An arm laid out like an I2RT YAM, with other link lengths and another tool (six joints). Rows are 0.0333 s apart.
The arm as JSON. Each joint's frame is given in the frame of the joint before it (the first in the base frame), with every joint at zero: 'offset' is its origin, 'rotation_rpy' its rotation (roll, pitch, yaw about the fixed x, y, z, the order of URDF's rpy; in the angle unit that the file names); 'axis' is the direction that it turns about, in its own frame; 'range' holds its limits. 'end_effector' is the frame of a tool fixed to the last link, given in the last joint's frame.
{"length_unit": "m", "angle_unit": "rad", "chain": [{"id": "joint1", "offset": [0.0, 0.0, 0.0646], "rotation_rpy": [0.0, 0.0, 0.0], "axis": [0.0, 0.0, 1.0], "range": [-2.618, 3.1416]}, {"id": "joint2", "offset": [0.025, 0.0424, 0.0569], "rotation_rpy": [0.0, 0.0, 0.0], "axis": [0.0, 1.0, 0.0], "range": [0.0, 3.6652]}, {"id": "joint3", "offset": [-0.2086, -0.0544, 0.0], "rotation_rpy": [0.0, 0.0, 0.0], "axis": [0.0, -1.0, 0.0], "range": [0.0, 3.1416]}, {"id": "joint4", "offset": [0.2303, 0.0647, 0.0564], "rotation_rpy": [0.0, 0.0, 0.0], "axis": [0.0, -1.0, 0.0], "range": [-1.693, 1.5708]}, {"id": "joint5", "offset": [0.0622, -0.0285, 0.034], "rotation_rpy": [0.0, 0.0, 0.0], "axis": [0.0, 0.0, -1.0], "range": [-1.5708, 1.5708]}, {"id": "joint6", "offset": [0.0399, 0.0, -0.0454], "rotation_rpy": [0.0, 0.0, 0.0], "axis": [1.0, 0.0, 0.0], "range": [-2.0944, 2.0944]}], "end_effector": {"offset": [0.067, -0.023, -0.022], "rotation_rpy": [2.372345, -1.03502, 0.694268]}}
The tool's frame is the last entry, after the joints.
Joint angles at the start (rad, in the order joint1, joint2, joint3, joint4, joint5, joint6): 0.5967 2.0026 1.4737 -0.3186 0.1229 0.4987
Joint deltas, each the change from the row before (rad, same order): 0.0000 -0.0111 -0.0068 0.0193 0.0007 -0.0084; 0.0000 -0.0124 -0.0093 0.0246 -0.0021 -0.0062; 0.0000 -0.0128 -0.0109 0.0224 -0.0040 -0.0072; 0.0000 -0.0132 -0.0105 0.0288 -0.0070 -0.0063; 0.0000 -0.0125 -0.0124 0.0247 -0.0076 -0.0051; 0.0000 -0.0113 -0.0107 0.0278 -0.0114 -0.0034; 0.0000 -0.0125 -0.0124 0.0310 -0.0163 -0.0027; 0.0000 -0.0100 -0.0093 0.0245 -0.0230 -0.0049; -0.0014 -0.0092 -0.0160 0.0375 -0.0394 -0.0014; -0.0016 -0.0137 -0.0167 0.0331 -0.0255 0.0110; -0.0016 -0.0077 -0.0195 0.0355 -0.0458 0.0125; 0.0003 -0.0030 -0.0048 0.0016 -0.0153 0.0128; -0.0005 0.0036 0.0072 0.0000 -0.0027 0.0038; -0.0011 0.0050 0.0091 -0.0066 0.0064 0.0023; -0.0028 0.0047 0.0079 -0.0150 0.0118 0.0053; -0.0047 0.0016 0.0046 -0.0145 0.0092 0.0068
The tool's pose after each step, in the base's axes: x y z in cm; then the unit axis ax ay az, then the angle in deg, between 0 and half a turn. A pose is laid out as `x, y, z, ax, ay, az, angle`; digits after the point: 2 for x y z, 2 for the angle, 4 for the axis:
34.74, 23.74, 9.45, -0.9635, -0.2055, -0.1717, 176.02
34.90, 23.85, 9.86, -0.9607, -0.2076, -0.1844, 175.53
35.00, 23.95, 10.23, -0.9578, -0.2108, -0.1953, 175.07
35.17, 24.12, 10.68, -0.9541, -0.2142, -0.2092, 174.31
35.23, 24.25, 11.02, -0.9510, -0.2175, -0.2198, 173.63
35.34, 24.45, 11.39, -0.9474, -0.2211, -0.2315, 172.68
35.42, 24.70, 11.79, -0.9431, -0.2260, -0.2438, 171.45
35.44, 25.00, 12.14, -0.9388, -0.2341, -0.2528, 170.15
35.42, 25.41, 12.36, -0.9333, -0.2454, -0.2621, 167.99
35.39, 25.67, 12.71, -0.9298, -0.2481, -0.2719, 166.02
35.20, 26.10, 12.76, -0.9261, -0.2574, -0.2759, 163.31
35.01, 26.23, 12.72, -0.9270, -0.2579, -0.2724, 162.23
35.12, 26.33, 12.82, -0.9269, -0.2572, -0.2734, 161.93
35.26, 26.29, 12.85, -0.9280, -0.2537, -0.2729, 162.17
35.36, 26.08, 12.74, -0.9311, -0.2467, -0.2686, 162.72
35.44, 25.79, 12.66, -0.9344, -0.2391, -0.2641, 163.13

